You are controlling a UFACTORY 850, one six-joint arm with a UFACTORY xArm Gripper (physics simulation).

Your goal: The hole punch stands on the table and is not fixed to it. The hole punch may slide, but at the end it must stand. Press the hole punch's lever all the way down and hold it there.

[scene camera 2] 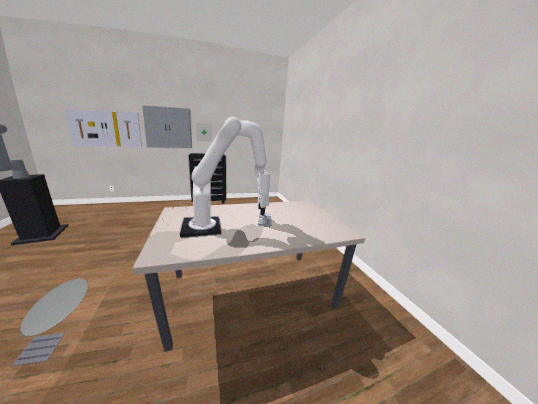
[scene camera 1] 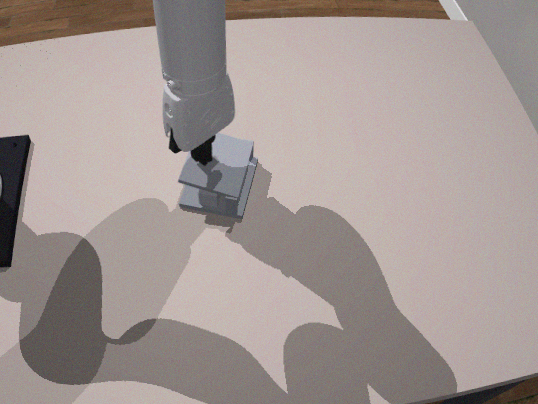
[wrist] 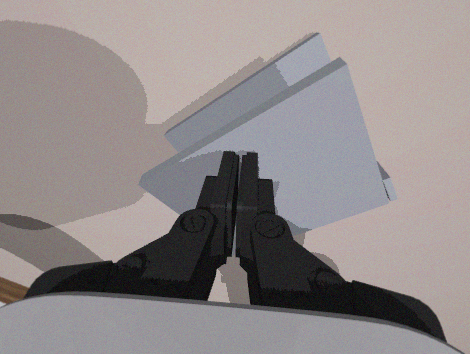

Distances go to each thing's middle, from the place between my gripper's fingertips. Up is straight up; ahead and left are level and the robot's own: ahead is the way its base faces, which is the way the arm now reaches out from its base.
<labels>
The flat lever [scene camera 1: 224, 175] lies 2 cm below my hand, 2 cm ahead of it and 1 cm to the right of it. Also, from my hand: grey-blue hole punch [scene camera 1: 193, 198] (3 cm below, 2 cm ahead, 1 cm to the right).
</labels>
